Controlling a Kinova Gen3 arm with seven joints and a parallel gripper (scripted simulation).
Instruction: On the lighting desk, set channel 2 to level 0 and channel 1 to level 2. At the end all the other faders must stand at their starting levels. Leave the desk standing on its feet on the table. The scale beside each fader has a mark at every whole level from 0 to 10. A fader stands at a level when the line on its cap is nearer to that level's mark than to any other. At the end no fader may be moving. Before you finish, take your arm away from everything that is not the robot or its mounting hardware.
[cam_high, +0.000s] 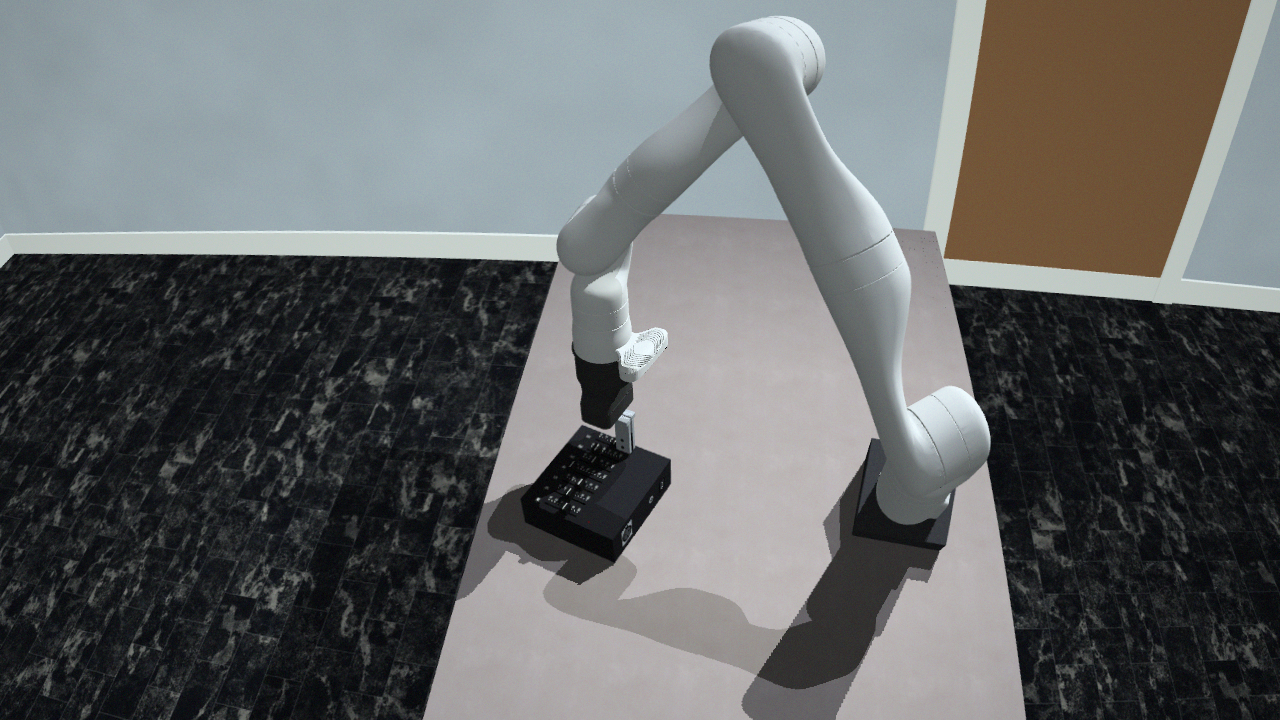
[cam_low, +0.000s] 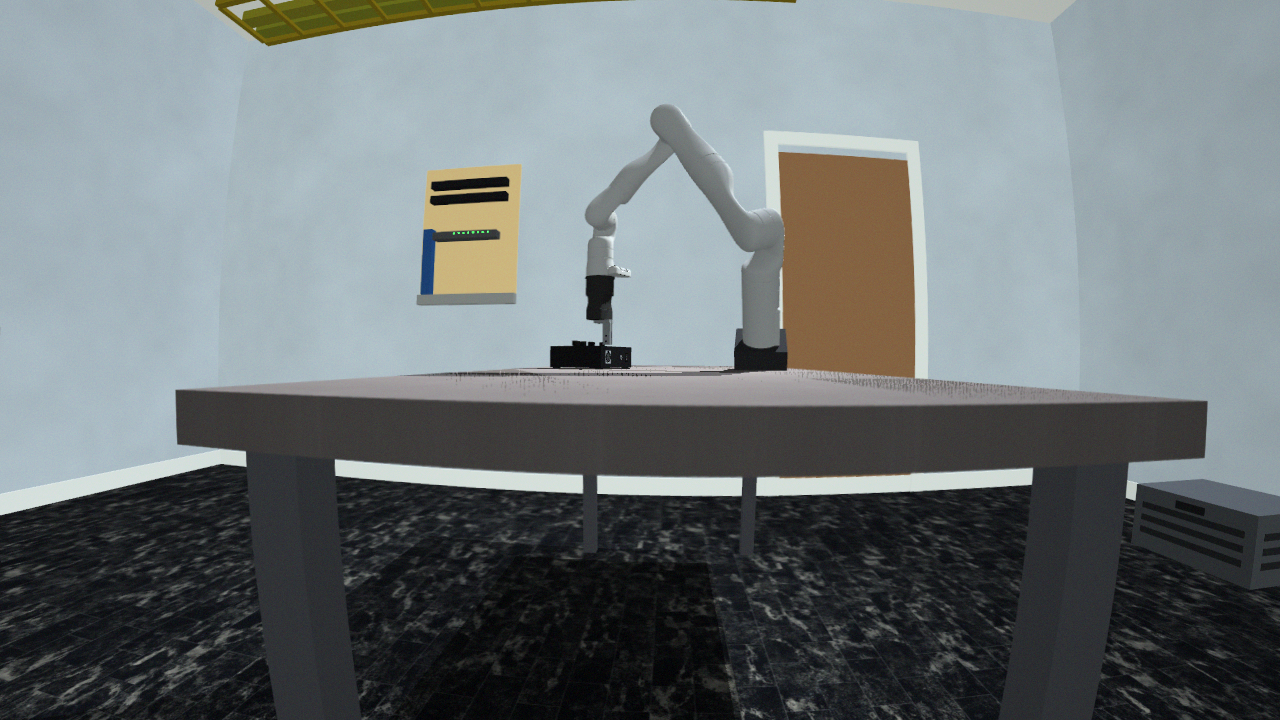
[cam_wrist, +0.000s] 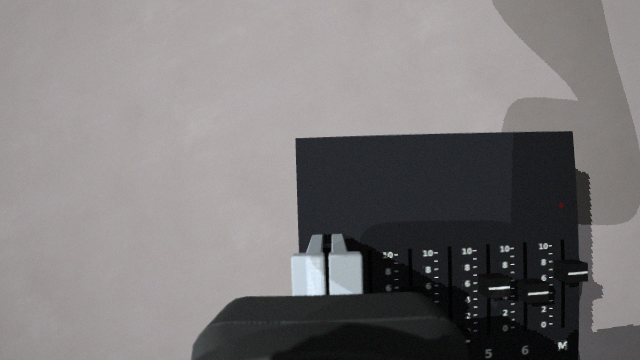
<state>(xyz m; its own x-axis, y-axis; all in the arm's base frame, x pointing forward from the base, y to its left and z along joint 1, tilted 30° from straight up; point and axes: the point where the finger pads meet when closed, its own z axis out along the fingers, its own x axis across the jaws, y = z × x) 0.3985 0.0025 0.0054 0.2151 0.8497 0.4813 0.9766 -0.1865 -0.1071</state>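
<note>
The channel 2 cap lies 40 mm ahead of my hand, 10 mm to the left of it and 10 mm below it. From my hand the other things lie so: channel 3 cap (40 mm to the left, 30 mm ahead, 10 mm below); channel 4 cap (60 mm ahead, 50 mm to the left, 10 mm below); channel 1 cap (20 mm ahead, 10 mm below).
</note>
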